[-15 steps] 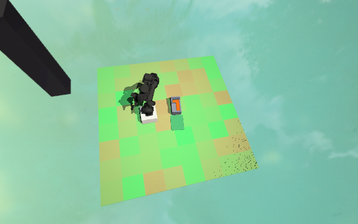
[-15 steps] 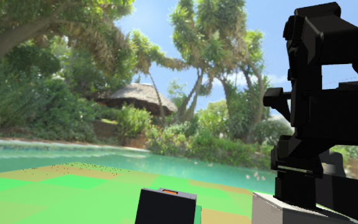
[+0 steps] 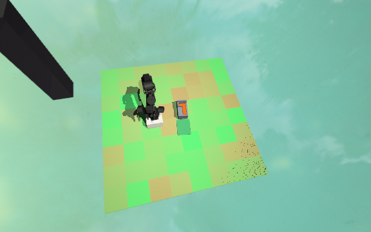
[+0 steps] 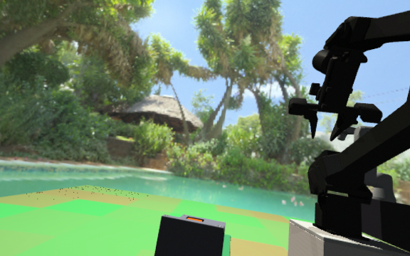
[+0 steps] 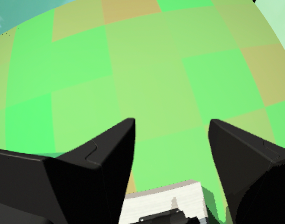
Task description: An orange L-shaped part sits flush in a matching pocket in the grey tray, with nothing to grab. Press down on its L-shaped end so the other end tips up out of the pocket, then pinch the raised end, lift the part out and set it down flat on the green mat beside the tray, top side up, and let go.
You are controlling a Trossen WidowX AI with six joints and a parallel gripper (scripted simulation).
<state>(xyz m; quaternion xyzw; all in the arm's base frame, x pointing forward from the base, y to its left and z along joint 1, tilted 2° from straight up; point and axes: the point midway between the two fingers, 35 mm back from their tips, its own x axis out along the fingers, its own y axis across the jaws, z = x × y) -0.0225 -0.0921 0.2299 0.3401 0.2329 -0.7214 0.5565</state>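
My gripper tip is 300 mm short of the orange L-shaped part, 170 mm to the right of it and 240 mm above it. Also, from my gripper tip: green mat (270 mm ahead, 10 mm to the left, 300 mm below).
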